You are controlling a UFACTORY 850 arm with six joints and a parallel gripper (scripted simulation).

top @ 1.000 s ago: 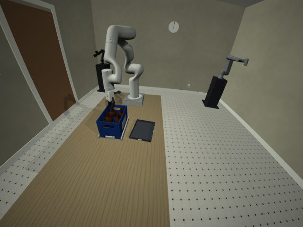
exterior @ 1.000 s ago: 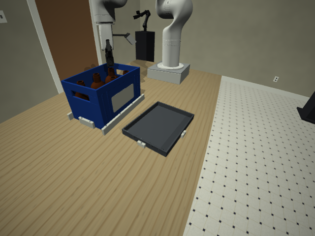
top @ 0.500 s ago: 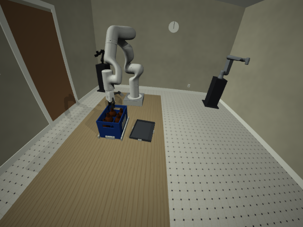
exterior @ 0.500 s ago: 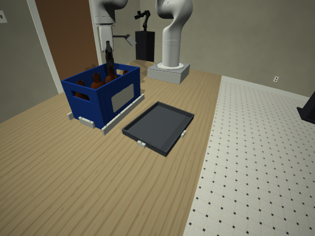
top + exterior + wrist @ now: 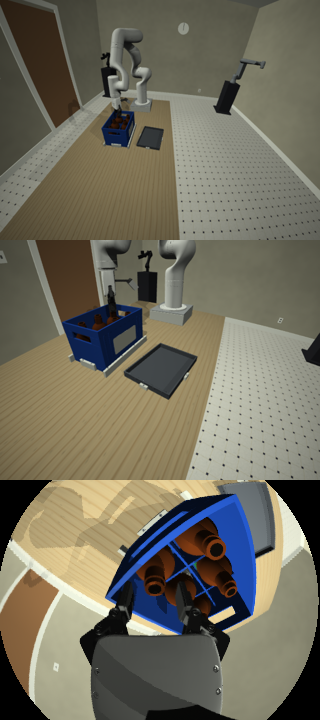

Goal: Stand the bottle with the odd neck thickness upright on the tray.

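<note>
Now: hand 10 cm above the blue crate, 8 cm short of it and 6 cm to the right of it. Also, from my hand: dark grey tray 32 cm to the left, 17 cm below, 5 cm ahead; then bottle 10 cm to the left, 9 cm below, 7 cm ahead.
</note>
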